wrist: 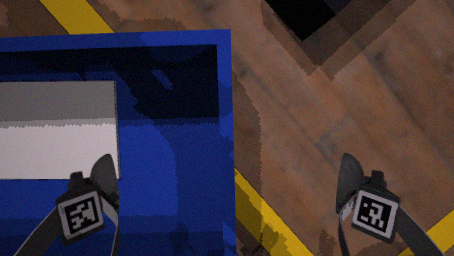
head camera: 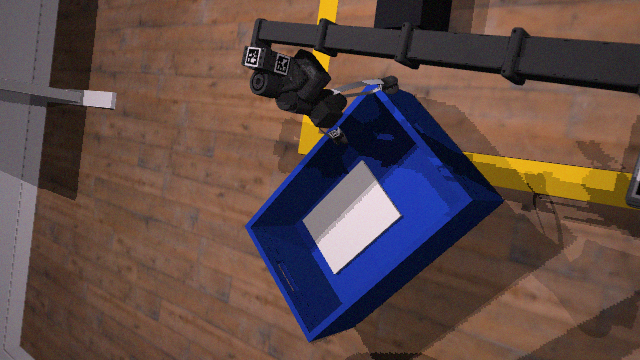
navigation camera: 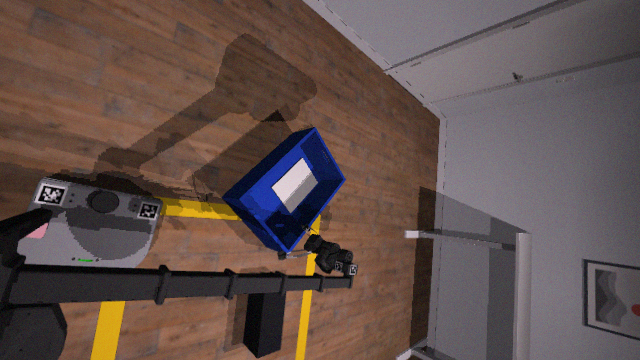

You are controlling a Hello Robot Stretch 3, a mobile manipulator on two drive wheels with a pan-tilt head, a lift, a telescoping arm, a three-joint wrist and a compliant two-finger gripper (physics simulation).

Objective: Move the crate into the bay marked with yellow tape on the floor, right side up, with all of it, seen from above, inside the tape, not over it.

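Places are measured from the robot's base along level axes (x up, y back, z right), in centimetres.
Where they show: gripper, fingertip midpoint: (wrist: 227, 174) (head camera: 369, 112) (navigation camera: 291, 240); robot's base, origin of the base link: (navigation camera: 104, 201).
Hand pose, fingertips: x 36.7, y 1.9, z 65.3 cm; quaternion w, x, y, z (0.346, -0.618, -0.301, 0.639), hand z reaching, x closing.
Observation:
Things, the pixels of their top centre, and the offset from my fingertips.
- blue crate, middle of its top: (wrist: 16, 187) (head camera: 339, 215) (navigation camera: 302, 187) dy -27.1, dx -14.7, dz +11.6 cm
- black block, middle of its top: (navigation camera: 273, 317) dy +41.7, dx -20.6, dz +14.4 cm
The blue crate (head camera: 430, 200) (navigation camera: 260, 187) (wrist: 145, 195) is right side up, with a white rectangle on its inside bottom. It lies askew across a corner of the yellow tape (head camera: 550, 172) (navigation camera: 200, 209) (wrist: 75, 15), seen from above partly over the bay and largely outside it. My gripper (head camera: 364, 111) (navigation camera: 294, 242) (wrist: 227, 174) is open at the crate's corner nearest the arm. One finger is over the crate's inside, the other beyond its short end wall, whose rim passes between them in the wrist view. Neither finger visibly grips the wall; their height against the rim is unclear.
A black block (head camera: 400, 12) (navigation camera: 265, 325) (wrist: 305, 15) stands inside the bay, near my extended arm (head camera: 460, 52) (navigation camera: 195, 285). My base (navigation camera: 110, 235) is at the left in the navigation view. A table leg (head camera: 99, 99) (navigation camera: 412, 233) stands by the wall beyond the crate.

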